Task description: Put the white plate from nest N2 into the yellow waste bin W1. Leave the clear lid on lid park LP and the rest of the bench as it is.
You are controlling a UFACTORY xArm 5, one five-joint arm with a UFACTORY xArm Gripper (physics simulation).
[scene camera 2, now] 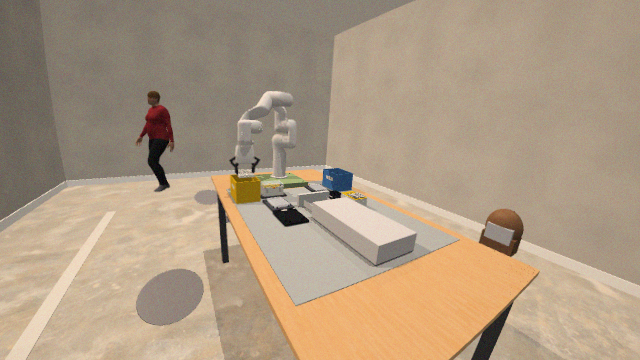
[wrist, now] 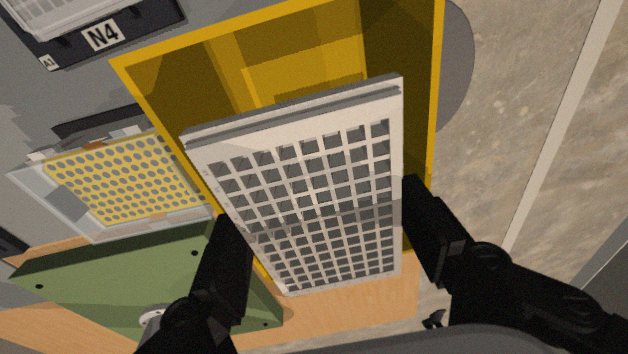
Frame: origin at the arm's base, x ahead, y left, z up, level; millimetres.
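Where they show: gripper, fingertip midpoint: (scene camera 2: 245, 174) (wrist: 320, 214); arm's base, origin of the base link: (scene camera 2: 279, 176).
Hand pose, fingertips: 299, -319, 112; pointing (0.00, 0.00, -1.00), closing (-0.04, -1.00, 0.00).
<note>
Things, the pixels of their centre, and the offset from my fingertips, as dx, dy, dz. "*": a spot on its surface instead.
- white plate, body centre: (wrist: 322, 220) (scene camera 2: 244, 173) -6, +0, +0
- yellow waste bin, body centre: (wrist: 312, 140) (scene camera 2: 244, 187) +0, -3, -81
- clear box with a yellow perforated rack, body centre: (wrist: 142, 171) (scene camera 2: 271, 188) +2, +161, -103
- nest labelled N4, surface spot: (wrist: 165, 15) * +106, +80, -130
- blue bin, body centre: (scene camera 2: 337, 179) -5, +643, -81
My gripper (scene camera 2: 245, 171) (wrist: 320, 214) is shut on the white plate (scene camera 2: 245, 174) (wrist: 280, 137), with one black finger at each side of it. The plate has a grid of square wells. It is over the yellow waste bin (scene camera 2: 245, 192) (wrist: 320, 55), close to the rim height in the scene view. In the wrist view the plate covers part of the bin's opening; its exact height above the rim is hard to tell. Nest N2's label cannot be read, and I cannot pick out lid park LP or its clear lid for certain.
A clear box with a yellow perforated rack (scene camera 2: 272, 189) (wrist: 125, 185) stands beside the bin. The nest labelled N4 (wrist: 165, 15) holds a pale plate. A green base plate (scene camera 2: 295, 182) (wrist: 125, 270), a blue bin (scene camera 2: 337, 180), a long white box (scene camera 2: 365, 225) and a person (scene camera 2: 159, 125) also show.
</note>
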